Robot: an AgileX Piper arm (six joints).
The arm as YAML. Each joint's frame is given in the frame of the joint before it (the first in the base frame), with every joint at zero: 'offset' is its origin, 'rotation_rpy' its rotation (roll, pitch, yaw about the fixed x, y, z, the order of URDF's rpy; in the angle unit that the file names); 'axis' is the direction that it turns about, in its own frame. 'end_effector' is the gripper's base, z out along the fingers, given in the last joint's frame.
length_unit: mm
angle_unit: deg
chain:
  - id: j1
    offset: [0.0, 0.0, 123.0]
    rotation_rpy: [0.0, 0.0, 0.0]
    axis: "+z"
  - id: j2
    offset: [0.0, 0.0, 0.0]
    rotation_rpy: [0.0, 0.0, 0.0]
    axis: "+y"
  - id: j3
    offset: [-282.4, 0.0, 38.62]
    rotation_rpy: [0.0, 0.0, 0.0]
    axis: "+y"
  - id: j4
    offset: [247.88, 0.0, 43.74]
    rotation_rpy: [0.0, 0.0, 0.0]
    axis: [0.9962, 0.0, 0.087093]
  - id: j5
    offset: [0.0, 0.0, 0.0]
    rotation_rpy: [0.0, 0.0, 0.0]
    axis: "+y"
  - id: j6
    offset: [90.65, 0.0, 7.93]
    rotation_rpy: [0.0, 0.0, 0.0]
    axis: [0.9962, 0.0, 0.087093]
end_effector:
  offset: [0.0, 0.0, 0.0]
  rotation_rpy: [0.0, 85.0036, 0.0]
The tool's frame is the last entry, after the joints.
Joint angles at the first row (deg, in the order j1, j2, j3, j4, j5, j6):
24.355 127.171 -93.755 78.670 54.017 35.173
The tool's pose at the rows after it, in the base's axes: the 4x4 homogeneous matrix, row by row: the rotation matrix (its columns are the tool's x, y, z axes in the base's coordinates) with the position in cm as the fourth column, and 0 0 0 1 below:
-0.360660 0.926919 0.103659 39.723; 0.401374 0.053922 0.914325 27.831; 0.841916 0.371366 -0.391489 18.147; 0 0 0 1
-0.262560 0.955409 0.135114 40.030; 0.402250 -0.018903 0.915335 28.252; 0.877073 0.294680 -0.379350 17.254; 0 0 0 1
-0.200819 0.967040 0.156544 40.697; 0.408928 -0.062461 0.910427 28.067; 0.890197 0.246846 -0.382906 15.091; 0 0 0 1
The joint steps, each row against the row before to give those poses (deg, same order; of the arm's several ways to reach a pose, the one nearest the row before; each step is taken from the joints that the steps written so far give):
2.353 1.005 -0.001 4.399 -3.135 11.017
0.471 1.321 0.001 3.066 -1.921 3.175
-0.443 2.787 0.000 2.654 -0.988 -0.422

